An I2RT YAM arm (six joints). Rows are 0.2 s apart.
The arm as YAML. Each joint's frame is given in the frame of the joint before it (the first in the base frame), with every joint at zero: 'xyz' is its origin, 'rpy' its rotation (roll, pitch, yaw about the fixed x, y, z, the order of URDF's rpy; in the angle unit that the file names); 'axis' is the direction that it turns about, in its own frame. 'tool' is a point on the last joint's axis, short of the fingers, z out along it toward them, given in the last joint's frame.
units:
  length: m
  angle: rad
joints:
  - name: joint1
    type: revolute
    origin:
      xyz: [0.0, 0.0, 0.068]
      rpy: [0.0, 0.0, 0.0]
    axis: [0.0, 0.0, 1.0]
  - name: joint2
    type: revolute
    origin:
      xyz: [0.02, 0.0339, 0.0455]
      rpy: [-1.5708, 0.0, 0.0]
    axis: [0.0, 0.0, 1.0]
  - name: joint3
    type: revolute
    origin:
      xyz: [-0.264, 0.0, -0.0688]
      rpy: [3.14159, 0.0, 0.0]
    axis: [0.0, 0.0, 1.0]
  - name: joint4
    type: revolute
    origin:
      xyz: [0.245, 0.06, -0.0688]
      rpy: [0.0, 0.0, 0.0]
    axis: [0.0, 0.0, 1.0]
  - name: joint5
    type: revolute
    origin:
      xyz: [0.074, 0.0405, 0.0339]
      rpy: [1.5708, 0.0, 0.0]
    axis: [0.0, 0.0, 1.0]
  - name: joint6
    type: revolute
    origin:
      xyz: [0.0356, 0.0, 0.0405]
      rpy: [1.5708, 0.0, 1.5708]
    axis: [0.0, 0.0, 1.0]
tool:
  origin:
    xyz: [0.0, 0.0, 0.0]
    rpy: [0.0, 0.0, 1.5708]
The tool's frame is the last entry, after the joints.
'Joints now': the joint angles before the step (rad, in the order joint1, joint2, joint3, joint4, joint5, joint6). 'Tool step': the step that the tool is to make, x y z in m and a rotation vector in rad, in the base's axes. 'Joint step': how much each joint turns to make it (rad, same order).
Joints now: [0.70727 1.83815 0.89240 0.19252 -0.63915 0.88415]
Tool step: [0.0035 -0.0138 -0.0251 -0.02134 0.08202 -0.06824]
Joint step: [-0.03665 0.05220 -0.04642 0.05720 -0.00232 0.05934]
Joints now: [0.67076 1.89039 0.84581 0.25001 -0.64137 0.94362]
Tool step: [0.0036 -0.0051 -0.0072 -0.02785 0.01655 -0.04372]
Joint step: [-0.01554 0.01801 -0.00350 0.00015 0.02801 0.01503]
